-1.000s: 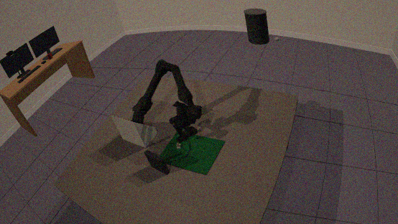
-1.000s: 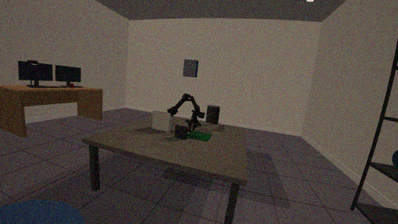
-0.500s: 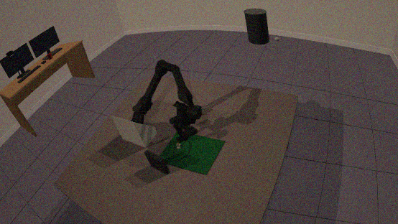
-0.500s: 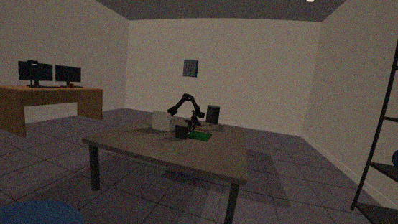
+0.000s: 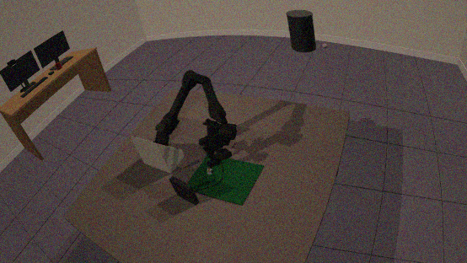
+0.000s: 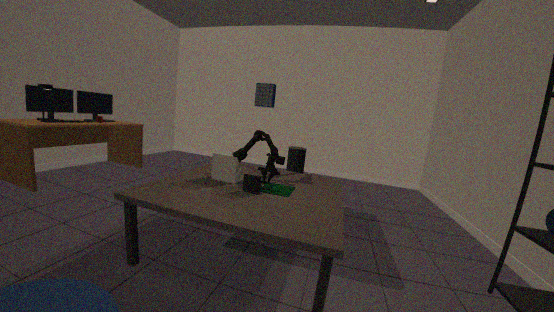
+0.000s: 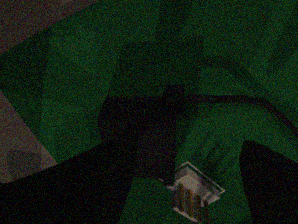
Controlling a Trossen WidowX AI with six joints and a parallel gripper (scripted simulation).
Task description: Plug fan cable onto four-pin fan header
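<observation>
The dark fan plug is 20 mm behind my gripper tip and 10 mm below it. Also, from my gripper tip: green board: 70 mm ahead, 60 mm to the right, 40 mm below; then dark fan: 220 mm to the right, 40 mm behind, 40 mm above.
</observation>
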